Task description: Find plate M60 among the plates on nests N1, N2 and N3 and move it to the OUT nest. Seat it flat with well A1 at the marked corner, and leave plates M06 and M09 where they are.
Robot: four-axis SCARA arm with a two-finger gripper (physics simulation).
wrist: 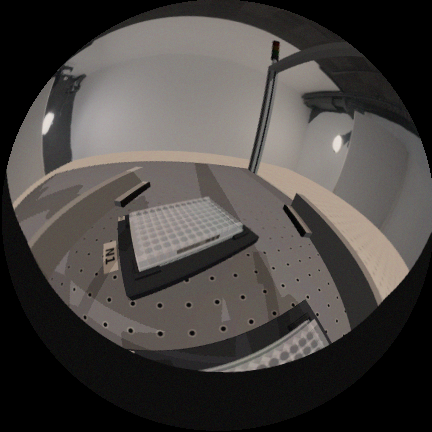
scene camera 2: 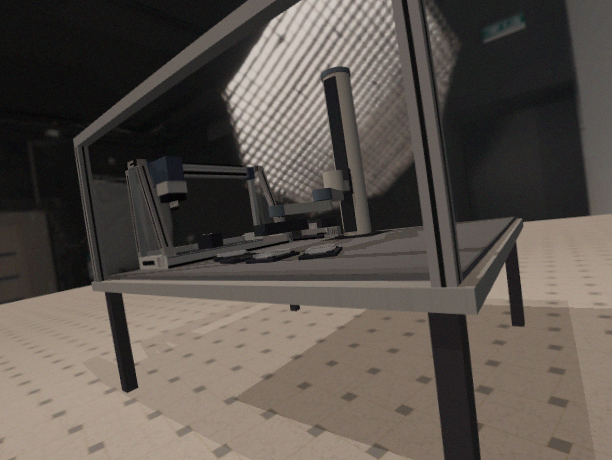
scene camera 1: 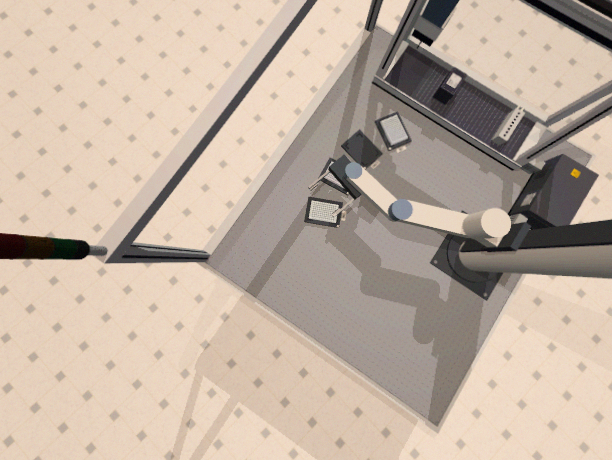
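A white 96-well plate lies in the black N1 nest; its barcode strip is too small to read. My gripper is open and empty, above the plates, with its fingertips wide apart. A second plate is partly hidden under the gripper body and cut off at the bottom of the wrist view. A third plate lies in the nest farthest from N1. A dark nest without a plate is between these last two. I cannot tell which plate is M60, and the OUT label is not readable.
The arm's links reach from the column on the right side of the table. A framed deck with a dark block and a white perforated strip stands beyond the nests. Frame posts rise at the table edges.
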